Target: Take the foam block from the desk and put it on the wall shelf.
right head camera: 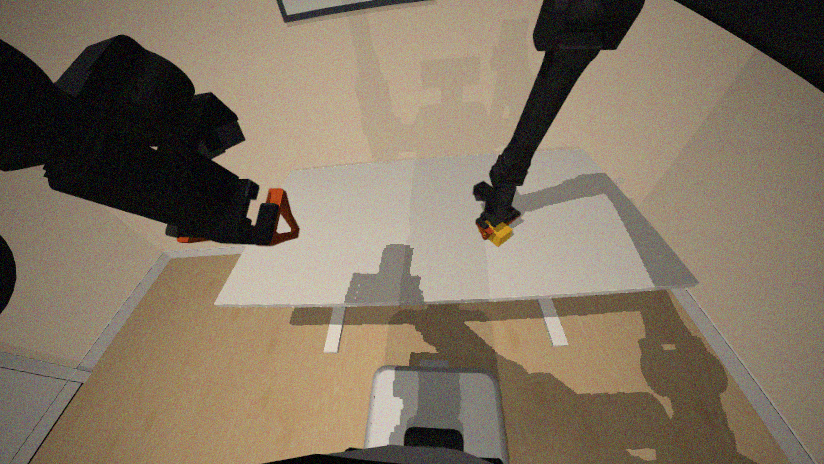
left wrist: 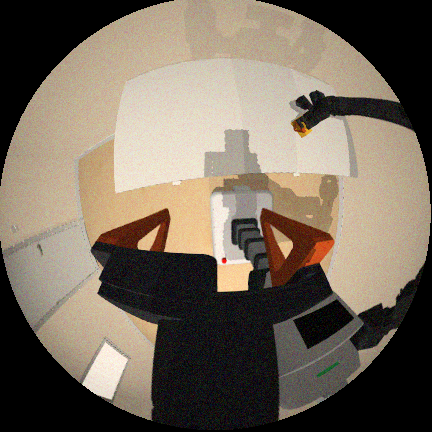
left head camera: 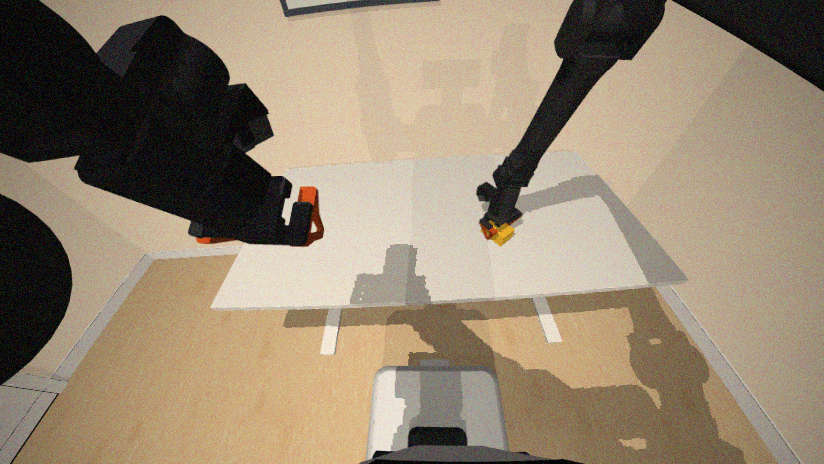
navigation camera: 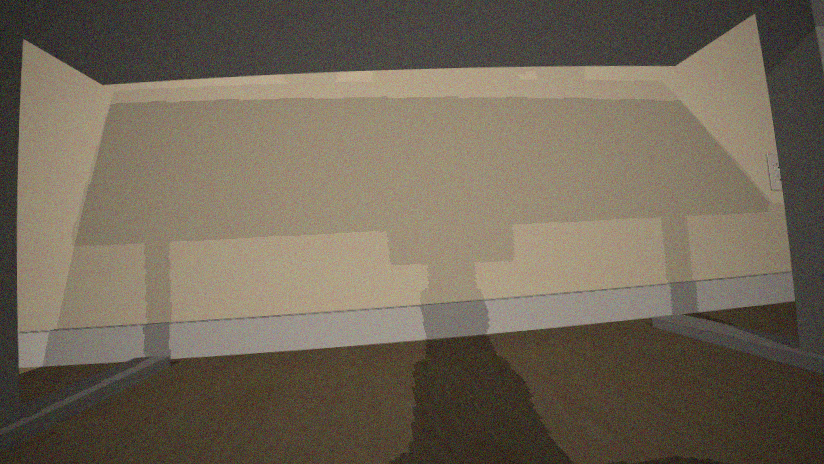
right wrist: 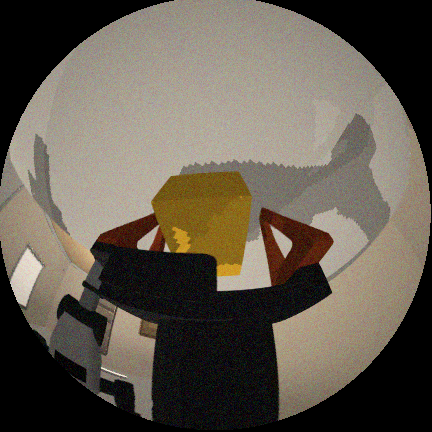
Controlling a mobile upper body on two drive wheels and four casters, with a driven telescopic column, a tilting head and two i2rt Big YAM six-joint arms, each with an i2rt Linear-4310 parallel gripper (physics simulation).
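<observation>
The yellow foam block (left head camera: 503,233) (right head camera: 501,233) (left wrist: 304,133) (right wrist: 210,225) is at the white desk (left head camera: 345,230) (right head camera: 345,230) (left wrist: 170,120) (right wrist: 200,100), right of the desk's middle in the head views. My right gripper (left head camera: 500,224) (right head camera: 497,223) (left wrist: 299,126) (right wrist: 213,212) is open around the block. In the right wrist view the block sits nearer the left-hand finger and overlaps its tip, with a gap to the other finger; contact cannot be told. My left gripper (left head camera: 259,238) (right head camera: 236,236) (left wrist: 214,212) is open and empty over the desk's left end. The wall shelf does not show in these views.
A dark-edged frame (left head camera: 357,9) (right head camera: 357,12) hangs on the wall at the top. The robot's white base (left head camera: 385,397) (right head camera: 383,397) (left wrist: 218,220) stands before the desk. The navigation camera looks beneath the desk, with grey foot bars (navigation camera: 86,394) (navigation camera: 732,340) at both sides.
</observation>
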